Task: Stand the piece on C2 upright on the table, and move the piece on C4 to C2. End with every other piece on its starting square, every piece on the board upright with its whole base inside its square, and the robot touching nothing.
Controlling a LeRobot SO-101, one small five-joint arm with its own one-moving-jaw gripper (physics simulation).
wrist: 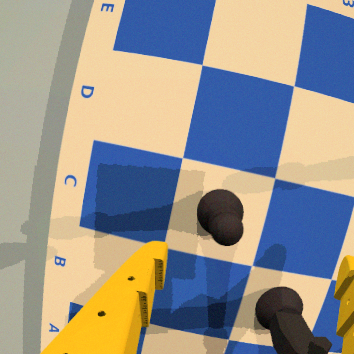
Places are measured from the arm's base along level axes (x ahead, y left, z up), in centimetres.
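Where they show: hand at its tool point: point(165, 259).
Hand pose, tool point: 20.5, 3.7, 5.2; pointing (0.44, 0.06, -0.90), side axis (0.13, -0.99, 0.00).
Things, the pixels of their centre, and the offset from my tool point, as dx, dy, dz. "spot": a spot on its surface instead. Level surfaces: height alone.
- dark round-headed piece at the middle of its body: point(223, 220) +0.6, -1.6, -3.0
- cream square at a spot on its surface: point(250, 200) spot: +1.3, -2.8, -4.6
- second dark piece at the middle of its body: point(293, 333) -3.1, -5.3, -2.6
- board at the middle of its body: point(303, 229) +0.5, -5.4, -4.9
- grey table at its surface level: dz -5.2
A dark round-headed piece point(220, 213) stands upright on C4, a cream square point(250, 200), with its base inside the square. My gripper point(253, 251) is open, with a wide gap between its two yellow jaws. The left jaw tip shows over the C5, B5 and B4 corner area, and the right jaw is partly cut off at the right edge. The dark piece on C4 shows between and beyond the tips, and neither jaw presses on it. Square C2 and the piece named for it do not show in this view.
A second dark piece point(287, 320) with an angular head stands on B3, near the lower edge between the jaws. The board point(125, 110) has blue and cream squares, and its left rim lies beside the grey table point(30, 100). Arm shadows cross rows B and C.
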